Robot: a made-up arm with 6 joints. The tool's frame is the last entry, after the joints. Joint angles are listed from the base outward. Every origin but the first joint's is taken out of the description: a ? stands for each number. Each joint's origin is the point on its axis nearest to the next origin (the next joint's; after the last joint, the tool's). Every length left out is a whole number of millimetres.
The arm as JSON. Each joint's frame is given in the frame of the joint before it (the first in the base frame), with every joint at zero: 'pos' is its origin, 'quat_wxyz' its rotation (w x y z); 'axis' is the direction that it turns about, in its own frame. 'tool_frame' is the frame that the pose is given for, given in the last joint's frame.
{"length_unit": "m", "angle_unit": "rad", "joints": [
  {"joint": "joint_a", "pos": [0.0, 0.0, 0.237], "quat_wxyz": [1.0, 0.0, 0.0, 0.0], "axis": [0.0, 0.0, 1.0]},
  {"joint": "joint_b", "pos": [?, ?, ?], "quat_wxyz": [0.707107, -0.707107, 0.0, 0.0], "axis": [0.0, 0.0, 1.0]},
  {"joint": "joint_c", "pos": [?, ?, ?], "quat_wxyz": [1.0, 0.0, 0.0, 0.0], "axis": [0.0, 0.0, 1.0]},
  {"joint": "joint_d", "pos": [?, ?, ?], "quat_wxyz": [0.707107, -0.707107, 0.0, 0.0], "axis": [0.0, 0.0, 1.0]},
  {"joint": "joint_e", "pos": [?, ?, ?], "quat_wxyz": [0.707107, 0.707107, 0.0, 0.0], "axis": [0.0, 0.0, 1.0]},
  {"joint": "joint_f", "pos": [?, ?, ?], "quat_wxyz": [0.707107, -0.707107, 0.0, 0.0], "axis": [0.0, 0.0, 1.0]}
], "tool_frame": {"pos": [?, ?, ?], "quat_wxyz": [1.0, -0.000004, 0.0, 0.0]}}
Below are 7 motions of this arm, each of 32 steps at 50 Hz.
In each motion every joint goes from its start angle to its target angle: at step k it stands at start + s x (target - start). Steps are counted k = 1, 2, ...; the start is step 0. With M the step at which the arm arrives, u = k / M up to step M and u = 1 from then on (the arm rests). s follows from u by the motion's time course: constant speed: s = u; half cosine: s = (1 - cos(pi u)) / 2; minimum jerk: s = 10 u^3 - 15 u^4 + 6 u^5.
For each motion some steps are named. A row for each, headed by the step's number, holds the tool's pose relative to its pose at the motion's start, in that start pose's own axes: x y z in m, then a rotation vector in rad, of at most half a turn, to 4 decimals.
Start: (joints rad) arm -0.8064 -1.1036 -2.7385 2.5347 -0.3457 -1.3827
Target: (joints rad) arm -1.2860 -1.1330 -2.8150 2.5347 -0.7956 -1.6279
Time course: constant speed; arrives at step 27
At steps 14, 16, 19, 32:
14: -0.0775 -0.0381 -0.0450 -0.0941 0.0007 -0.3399
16: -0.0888 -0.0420 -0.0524 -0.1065 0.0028 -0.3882
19: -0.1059 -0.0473 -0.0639 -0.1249 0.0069 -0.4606
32: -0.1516 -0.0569 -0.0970 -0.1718 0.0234 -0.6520

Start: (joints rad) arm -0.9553 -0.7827 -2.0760 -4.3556 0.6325 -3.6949
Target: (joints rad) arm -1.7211 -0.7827 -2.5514 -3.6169 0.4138 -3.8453
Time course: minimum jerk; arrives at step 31
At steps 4, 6, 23, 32:
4: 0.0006 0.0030 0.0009 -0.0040 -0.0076 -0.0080
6: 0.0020 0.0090 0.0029 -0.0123 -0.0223 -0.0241
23: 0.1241 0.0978 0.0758 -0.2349 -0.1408 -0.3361
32: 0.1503 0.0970 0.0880 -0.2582 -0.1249 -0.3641

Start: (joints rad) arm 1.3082 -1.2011 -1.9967 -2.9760 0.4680 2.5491
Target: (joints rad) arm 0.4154 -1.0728 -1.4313 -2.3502 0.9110 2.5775
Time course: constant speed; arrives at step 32
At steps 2, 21, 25, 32:
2: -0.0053 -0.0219 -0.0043 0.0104 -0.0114 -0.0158
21: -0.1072 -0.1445 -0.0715 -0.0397 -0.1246 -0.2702
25: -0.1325 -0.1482 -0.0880 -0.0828 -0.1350 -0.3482
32: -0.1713 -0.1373 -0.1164 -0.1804 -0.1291 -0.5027

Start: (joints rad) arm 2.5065 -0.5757 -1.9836 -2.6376 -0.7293 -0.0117
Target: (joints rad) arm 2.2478 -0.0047 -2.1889 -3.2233 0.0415 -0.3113
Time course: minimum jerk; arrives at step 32
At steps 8, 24, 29, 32:
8: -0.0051 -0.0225 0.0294 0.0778 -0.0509 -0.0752
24: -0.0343 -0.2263 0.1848 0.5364 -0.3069 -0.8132
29: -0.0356 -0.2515 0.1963 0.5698 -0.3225 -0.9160
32: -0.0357 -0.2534 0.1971 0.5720 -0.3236 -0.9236

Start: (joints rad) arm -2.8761 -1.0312 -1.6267 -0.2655 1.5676 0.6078
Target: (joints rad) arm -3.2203 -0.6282 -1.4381 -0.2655 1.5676 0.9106
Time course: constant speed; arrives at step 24
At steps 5, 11, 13, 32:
5: 0.0061 -0.0183 0.0424 -0.1260 -0.0666 0.0664
11: 0.0120 -0.0293 0.0958 -0.2795 -0.1416 0.1549
13: 0.0135 -0.0304 0.1138 -0.3310 -0.1655 0.1863
32: 0.0165 -0.0140 0.2103 -0.6173 -0.2872 0.3735

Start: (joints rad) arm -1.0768 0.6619 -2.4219 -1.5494 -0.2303 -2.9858
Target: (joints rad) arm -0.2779 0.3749 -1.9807 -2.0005 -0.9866 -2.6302
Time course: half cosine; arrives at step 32
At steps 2, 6, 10, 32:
2: -0.0052 0.0009 -0.0010 -0.0045 -0.0142 0.0010
6: -0.0448 0.0078 -0.0107 -0.0412 -0.1247 0.0084
10: -0.1137 0.0192 -0.0373 -0.1152 -0.3277 0.0209
32: -0.3330 0.0396 -0.3159 -0.6882 -1.4038 -0.0301

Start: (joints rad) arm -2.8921 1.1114 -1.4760 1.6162 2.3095 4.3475
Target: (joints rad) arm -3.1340 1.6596 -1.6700 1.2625 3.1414 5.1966
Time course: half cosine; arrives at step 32
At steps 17, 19, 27, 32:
17: -0.0499 -0.0433 -0.0842 0.4163 0.1832 0.6243
19: -0.0586 -0.0532 -0.0995 0.5053 0.2058 0.7233
27: -0.0857 -0.0860 -0.1481 0.8122 0.2473 0.9965
32: -0.0914 -0.0928 -0.1581 0.8794 0.2495 1.0441

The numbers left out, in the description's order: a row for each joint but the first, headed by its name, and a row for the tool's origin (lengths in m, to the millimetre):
joint_b: 0.0 0.0 0.0
joint_c: 0.062 -0.33 0.0
joint_d: 0.05 0.219 0.0
joint_e: 0.0 0.0 0.0
joint_f: 0.094 0.12 0.0
tool: 0.0 0.0 0.0

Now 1 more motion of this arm.
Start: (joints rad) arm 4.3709 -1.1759 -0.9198 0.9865 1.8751 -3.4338
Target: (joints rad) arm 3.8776 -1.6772 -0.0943 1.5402 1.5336 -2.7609
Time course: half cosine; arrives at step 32
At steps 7, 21, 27, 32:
7: 0.0051 -0.0080 0.0129 -0.0333 -0.0718 0.1210
21: 0.0290 -0.0845 0.0766 -0.3028 -0.4951 0.7760
27: 0.0394 -0.1217 0.0927 -0.4323 -0.6437 0.9777
32: 0.0430 -0.1333 0.0968 -0.4741 -0.6869 1.0331

